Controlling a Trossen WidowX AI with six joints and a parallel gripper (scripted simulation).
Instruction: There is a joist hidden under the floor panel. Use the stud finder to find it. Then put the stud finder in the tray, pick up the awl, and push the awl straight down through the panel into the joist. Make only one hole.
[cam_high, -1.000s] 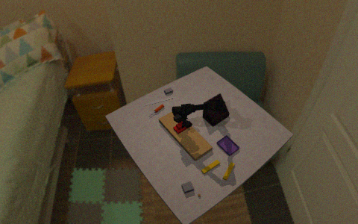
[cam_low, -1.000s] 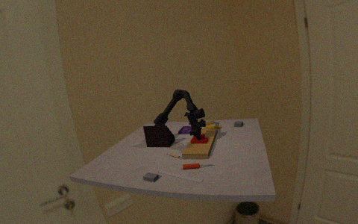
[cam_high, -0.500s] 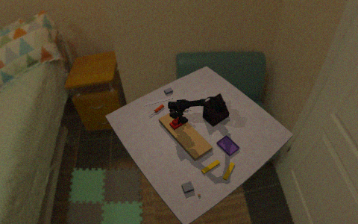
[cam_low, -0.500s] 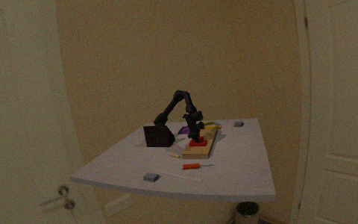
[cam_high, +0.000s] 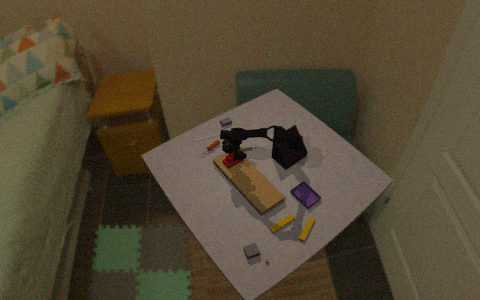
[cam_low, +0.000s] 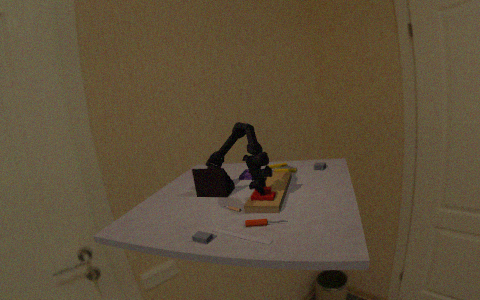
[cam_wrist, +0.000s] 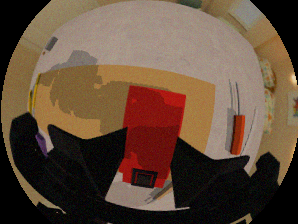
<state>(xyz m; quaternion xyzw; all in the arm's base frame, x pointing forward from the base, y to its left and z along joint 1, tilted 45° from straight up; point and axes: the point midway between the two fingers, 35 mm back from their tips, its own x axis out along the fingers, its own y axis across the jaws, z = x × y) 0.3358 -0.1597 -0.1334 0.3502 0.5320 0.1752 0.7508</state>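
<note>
Right now my gripper tip is 16 cm past the purple tray, 50 cm to the right of it and 5 cm above it. From my gripper tip the other things lie so: orange-handled tool: 4 cm ahead, 22 cm to the right, 5 cm below; red stud finder: 2 cm behind, 2 cm above; awl: 19 cm behind, 3 cm to the right, 6 cm below.
</note>
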